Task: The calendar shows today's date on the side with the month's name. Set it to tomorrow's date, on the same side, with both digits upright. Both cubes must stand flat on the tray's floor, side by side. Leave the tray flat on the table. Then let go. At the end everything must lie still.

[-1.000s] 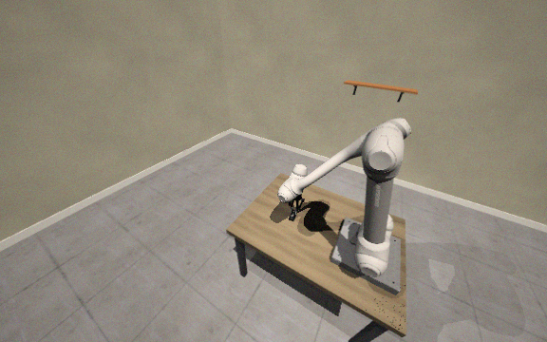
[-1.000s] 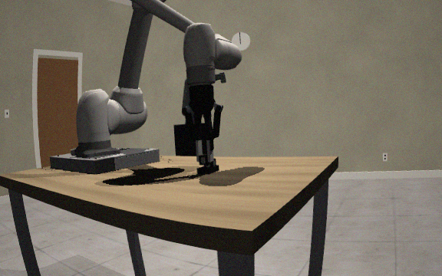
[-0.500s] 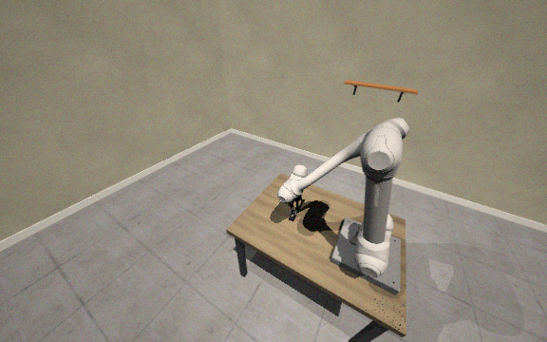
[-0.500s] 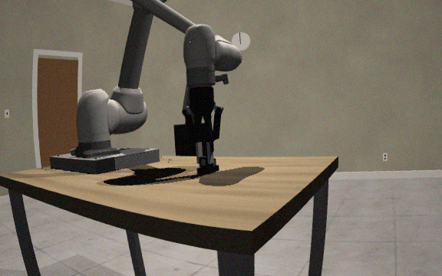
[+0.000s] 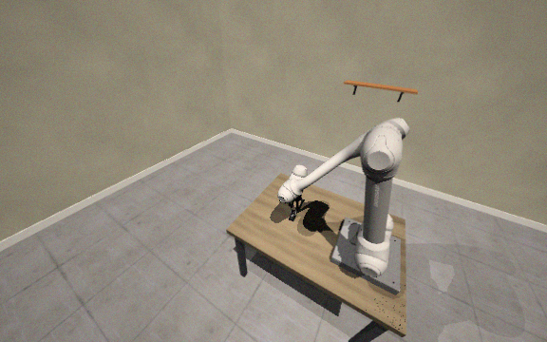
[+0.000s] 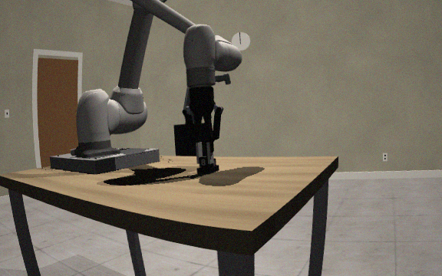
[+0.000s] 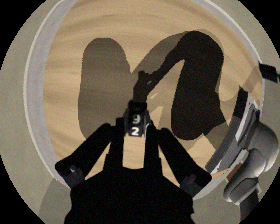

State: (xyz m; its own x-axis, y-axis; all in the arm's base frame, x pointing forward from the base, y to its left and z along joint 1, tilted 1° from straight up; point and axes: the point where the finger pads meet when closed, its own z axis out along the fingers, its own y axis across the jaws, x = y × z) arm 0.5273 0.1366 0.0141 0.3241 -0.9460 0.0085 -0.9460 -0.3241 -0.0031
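Now: hand 3 cm above the dark cube. From my hand the other things lie so: dark calendar tray (5 cm below, 2 cm to the left, 1 cm behind).
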